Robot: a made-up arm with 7 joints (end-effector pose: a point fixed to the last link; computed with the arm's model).
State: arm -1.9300 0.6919 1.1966 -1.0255 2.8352 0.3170 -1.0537
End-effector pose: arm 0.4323 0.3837 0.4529 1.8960 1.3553 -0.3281
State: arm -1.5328 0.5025 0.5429 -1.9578 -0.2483 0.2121 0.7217
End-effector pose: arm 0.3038 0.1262 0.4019 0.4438 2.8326 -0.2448
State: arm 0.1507 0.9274 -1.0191 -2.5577 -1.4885 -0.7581 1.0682
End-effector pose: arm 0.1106 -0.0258 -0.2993 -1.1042 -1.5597 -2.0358
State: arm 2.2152 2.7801 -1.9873 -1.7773 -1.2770 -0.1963 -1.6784
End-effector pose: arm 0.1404 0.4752 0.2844 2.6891 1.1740 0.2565
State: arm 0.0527 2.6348 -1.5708 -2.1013 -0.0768 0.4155 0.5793
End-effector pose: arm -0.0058 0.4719 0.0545 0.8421 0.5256 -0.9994
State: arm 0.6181 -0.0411 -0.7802 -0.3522 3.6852 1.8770 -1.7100
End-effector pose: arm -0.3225 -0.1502 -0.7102 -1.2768 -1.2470 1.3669
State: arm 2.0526 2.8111 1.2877 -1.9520 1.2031 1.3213 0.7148
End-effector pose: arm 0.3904 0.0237 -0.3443 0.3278 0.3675 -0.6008
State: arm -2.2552 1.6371 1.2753 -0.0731 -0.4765 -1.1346 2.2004
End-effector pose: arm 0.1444 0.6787 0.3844 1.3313 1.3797 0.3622
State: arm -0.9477 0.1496 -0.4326 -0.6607 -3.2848 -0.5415 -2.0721
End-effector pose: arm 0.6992 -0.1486 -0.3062 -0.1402 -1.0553 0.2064
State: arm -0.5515 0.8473 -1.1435 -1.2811 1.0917 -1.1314 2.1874
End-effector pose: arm 0.4872 0.1327 -0.4694 -2.2340 -0.4045 0.9313
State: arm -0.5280 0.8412 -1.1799 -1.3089 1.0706 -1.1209 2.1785
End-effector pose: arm 0.4637 0.1216 -0.4877 -2.1953 -0.3450 0.9445
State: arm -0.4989 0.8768 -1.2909 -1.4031 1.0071 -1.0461 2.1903
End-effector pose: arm 0.4090 0.1143 -0.5105 -2.0422 -0.1637 0.9651
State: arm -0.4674 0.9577 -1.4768 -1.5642 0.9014 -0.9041 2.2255
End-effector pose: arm 0.3148 0.1190 -0.5287 -1.7656 0.1128 0.9952
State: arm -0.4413 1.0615 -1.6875 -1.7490 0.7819 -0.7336 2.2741
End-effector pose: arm 0.2017 0.1381 -0.5249 -1.4441 0.3836 1.0318
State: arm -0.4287 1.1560 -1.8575 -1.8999 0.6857 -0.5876 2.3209
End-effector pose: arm 0.1124 0.1601 -0.4996 -1.1851 0.5676 1.0665
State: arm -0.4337 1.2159 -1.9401 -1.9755 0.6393 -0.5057 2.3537
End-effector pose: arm 0.0755 0.1753 -0.4773 -1.0491 0.6359 1.0908
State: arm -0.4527 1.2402 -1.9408 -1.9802 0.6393 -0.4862 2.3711
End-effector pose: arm 0.0844 0.1846 -0.4707 -1.0208 0.6139 1.1017
